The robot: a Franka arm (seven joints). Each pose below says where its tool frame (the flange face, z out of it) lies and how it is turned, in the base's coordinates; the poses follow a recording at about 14 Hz.
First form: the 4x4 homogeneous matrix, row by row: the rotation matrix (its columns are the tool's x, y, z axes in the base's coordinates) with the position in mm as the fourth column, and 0 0 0 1 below. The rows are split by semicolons.
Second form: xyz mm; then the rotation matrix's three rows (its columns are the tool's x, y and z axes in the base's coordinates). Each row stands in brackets. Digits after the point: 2 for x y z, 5 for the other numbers.
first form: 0.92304 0.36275 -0.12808 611.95; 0.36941 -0.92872 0.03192 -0.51; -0.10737 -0.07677 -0.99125 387.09; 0 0 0 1
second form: [611.95 -0.51 387.09], [[0.92304 0.36275 -0.12808], [0.36941 -0.92872 0.03192], [-0.10737 -0.07677 -0.99125]]
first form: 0.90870 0.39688 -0.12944 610.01; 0.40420 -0.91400 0.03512 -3.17; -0.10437 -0.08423 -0.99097 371.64; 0 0 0 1
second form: [610.01 -3.17 371.64], [[0.90870 0.39688 -0.12944], [0.40420 -0.91400 0.03512], [-0.10437 -0.08423 -0.99097]]
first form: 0.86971 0.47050 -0.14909 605.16; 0.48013 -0.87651 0.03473 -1.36; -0.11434 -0.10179 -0.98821 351.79; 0 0 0 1
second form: [605.16 -1.36 351.79], [[0.86971 0.47050 -0.14909], [0.48013 -0.87651 0.03473], [-0.11434 -0.10179 -0.98821]]
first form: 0.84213 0.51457 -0.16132 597.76; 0.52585 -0.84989 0.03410 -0.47; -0.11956 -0.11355 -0.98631 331.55; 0 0 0 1
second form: [597.76 -0.47 331.55], [[0.84213 0.51457 -0.16132], [0.52585 -0.84989 0.03410], [-0.11956 -0.11355 -0.98631]]
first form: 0.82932 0.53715 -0.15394 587.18; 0.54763 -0.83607 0.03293 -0.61; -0.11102 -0.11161 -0.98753 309.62; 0 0 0 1
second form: [587.18 -0.61 309.62], [[0.82932 0.53715 -0.15394], [0.54763 -0.83607 0.03293], [-0.11102 -0.11161 -0.98753]]
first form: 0.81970 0.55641 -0.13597 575.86; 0.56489 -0.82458 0.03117 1.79; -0.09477 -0.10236 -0.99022 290.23; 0 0 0 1
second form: [575.86 1.79 290.23], [[0.81970 0.55641 -0.13597], [0.56489 -0.82458 0.03117], [-0.09477 -0.10236 -0.99022]]
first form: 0.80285 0.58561 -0.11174 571.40; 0.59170 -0.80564 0.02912 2.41; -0.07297 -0.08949 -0.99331 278.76; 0 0 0 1
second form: [571.40 2.41 278.76], [[0.80285 0.58561 -0.11174], [0.59170 -0.80564 0.02912], [-0.07297 -0.08949 -0.99331]]
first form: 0.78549 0.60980 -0.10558 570.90; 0.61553 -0.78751 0.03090 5.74; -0.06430 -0.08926 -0.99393 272.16; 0 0 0 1
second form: [570.90 5.74 272.16], [[0.78549 0.60980 -0.10558], [0.61553 -0.78751 0.03090], [-0.06430 -0.08926 -0.99393]]
